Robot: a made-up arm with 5 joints. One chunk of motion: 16 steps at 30 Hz.
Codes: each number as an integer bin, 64 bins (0 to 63) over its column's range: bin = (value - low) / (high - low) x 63, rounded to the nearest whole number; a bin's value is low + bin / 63 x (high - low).
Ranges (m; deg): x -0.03..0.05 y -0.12..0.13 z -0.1..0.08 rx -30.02..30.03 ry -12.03..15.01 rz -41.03..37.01
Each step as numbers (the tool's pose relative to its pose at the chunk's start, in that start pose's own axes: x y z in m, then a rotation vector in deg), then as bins.
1 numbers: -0.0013 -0.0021 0.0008 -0.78 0.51 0.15
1 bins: 23 30 35 31 29 33
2 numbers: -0.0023 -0.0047 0.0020 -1.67 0.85 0.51
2 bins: 22 29 36 30 30 34
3 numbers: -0.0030 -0.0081 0.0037 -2.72 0.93 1.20
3 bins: 21 28 36 29 30 34
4 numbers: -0.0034 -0.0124 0.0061 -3.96 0.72 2.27
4 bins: 21 27 37 27 30 35
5 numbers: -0.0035 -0.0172 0.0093 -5.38 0.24 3.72
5 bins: 21 26 38 26 29 36
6 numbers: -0.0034 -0.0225 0.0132 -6.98 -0.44 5.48
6 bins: 21 25 40 24 27 38
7 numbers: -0.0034 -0.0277 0.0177 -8.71 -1.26 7.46
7 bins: 21 23 41 22 25 39
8 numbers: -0.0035 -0.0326 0.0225 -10.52 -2.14 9.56
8 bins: 21 22 43 20 23 41
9 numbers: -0.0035 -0.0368 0.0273 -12.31 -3.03 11.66
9 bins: 21 21 45 19 21 43
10 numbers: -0.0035 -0.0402 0.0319 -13.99 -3.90 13.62
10 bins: 21 20 46 17 19 44
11 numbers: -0.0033 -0.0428 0.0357 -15.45 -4.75 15.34
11 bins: 21 19 47 15 17 46
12 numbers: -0.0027 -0.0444 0.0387 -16.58 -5.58 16.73
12 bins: 21 19 49 14 15 47
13 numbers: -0.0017 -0.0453 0.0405 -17.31 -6.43 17.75
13 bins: 22 19 49 13 13 47
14 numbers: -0.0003 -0.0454 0.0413 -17.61 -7.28 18.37
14 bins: 23 19 49 13 11 48
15 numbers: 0.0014 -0.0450 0.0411 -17.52 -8.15 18.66
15 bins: 25 19 49 13 9 48
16 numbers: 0.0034 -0.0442 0.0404 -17.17 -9.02 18.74
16 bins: 26 19 49 13 7 48
